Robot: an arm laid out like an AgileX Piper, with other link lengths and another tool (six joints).
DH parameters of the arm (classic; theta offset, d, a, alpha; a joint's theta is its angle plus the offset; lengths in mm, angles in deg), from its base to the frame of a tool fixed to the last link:
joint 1: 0 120.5 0 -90
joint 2: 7.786 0 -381.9 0
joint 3: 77.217 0 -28.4 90
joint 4: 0 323.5 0 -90
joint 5: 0 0 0 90
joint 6: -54 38.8 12.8 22.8
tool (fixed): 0 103.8 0 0
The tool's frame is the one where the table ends.
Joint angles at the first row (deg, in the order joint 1, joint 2, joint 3, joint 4, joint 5, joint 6):
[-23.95, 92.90, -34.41, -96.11, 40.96, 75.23]
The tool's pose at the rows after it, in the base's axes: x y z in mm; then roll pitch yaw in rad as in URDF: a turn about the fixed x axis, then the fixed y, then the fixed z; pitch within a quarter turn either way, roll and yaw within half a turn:
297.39 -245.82 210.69 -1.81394 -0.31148 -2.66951
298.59 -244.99 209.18 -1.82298 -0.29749 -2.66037
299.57 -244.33 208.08 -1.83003 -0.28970 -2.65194
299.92 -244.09 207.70 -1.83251 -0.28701 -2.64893
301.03 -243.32 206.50 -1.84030 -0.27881 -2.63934
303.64 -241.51 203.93 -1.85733 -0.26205 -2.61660
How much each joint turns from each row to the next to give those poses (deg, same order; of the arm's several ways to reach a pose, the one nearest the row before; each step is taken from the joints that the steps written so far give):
[0.00, 0.00, 0.00, 0.00, -0.38, 0.87]
[0.00, 0.00, 0.00, 0.00, -0.95, 0.34]
[0.00, 0.00, 0.00, -0.01, -0.69, 0.08]
[0.00, 0.00, 0.00, 0.00, -0.25, 0.02]
[0.00, 0.00, 0.00, 0.00, -0.76, 0.04]
[0.00, 0.00, 0.00, -0.04, -1.70, 0.00]

